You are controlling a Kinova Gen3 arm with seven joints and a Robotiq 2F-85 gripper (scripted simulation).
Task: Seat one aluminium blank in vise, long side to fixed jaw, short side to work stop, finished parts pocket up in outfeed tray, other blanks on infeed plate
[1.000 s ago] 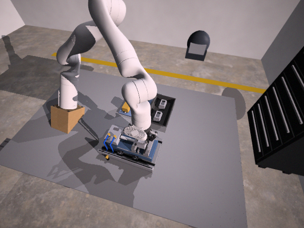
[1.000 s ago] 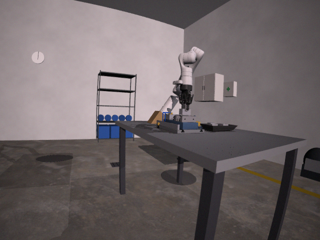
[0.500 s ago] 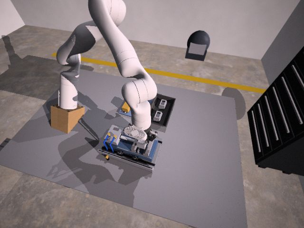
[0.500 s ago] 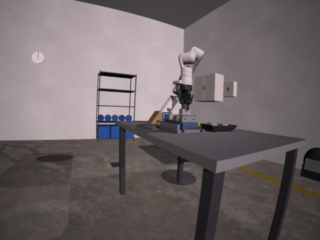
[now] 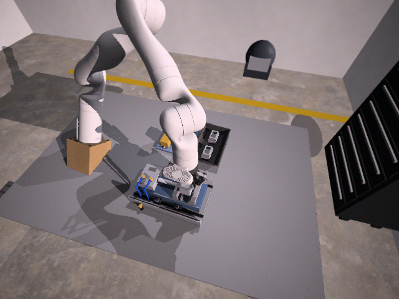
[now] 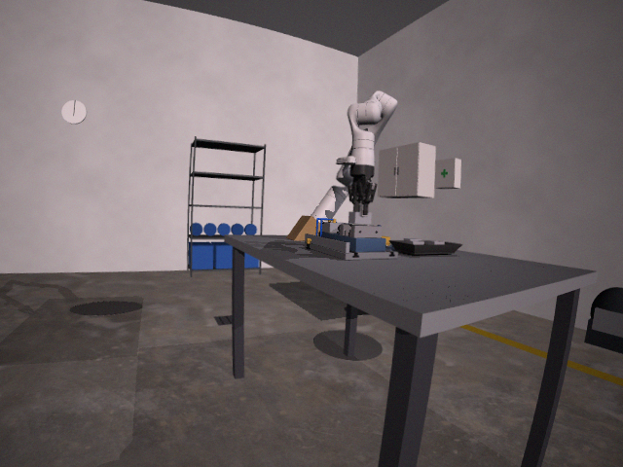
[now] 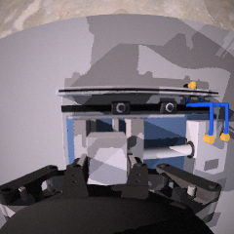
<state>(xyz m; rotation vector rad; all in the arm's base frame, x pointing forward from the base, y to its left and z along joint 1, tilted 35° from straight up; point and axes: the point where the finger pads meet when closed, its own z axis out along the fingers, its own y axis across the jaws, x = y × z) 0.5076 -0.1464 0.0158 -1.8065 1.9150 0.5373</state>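
Now: hand 10 cm above the vise, 7 cm past it and 1 cm to the right of it. Round my hand: vise rail (11 cm below, 9 cm to the right, 7 cm behind); then brass blank (25 cm to the left, 19 cm behind, 12 cm below); then hose block (16 cm behind, 6 cm below, 1 cm to the left).
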